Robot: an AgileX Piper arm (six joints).
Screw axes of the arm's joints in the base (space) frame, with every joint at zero. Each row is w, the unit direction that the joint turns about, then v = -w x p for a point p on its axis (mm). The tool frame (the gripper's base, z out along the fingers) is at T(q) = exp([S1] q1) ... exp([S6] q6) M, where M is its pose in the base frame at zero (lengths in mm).
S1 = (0, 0, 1, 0, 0, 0)
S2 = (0, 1, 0, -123, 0, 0)
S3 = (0, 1, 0, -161.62, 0, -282.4)
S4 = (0.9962, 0, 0.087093, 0, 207.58, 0)
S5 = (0, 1, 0, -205.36, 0, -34.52)
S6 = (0.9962, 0, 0.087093, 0, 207.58, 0)
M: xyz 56.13 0 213.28 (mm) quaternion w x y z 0.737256 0 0.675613 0
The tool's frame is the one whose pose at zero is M.
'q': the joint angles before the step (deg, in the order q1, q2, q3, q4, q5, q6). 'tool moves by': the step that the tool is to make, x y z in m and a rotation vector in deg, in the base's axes. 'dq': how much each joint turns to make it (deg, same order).
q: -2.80 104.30 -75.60 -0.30 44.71 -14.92
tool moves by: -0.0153 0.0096 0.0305 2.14 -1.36 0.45
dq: 0.93 -5.06 0.02 2.49 3.78 -0.39
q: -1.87 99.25 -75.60 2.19 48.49 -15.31
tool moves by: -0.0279 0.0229 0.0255 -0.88 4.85 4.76
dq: 3.89 -5.15 0.08 -0.87 9.93 -0.36
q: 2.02 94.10 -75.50 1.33 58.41 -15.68
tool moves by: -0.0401 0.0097 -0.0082 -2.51 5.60 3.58
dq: 2.72 -5.88 8.27 -2.17 3.35 -0.30
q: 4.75 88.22 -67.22 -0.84 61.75 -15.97
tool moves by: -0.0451 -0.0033 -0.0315 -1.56 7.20 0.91
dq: 0.41 -5.15 12.53 -0.96 -0.07 -0.18
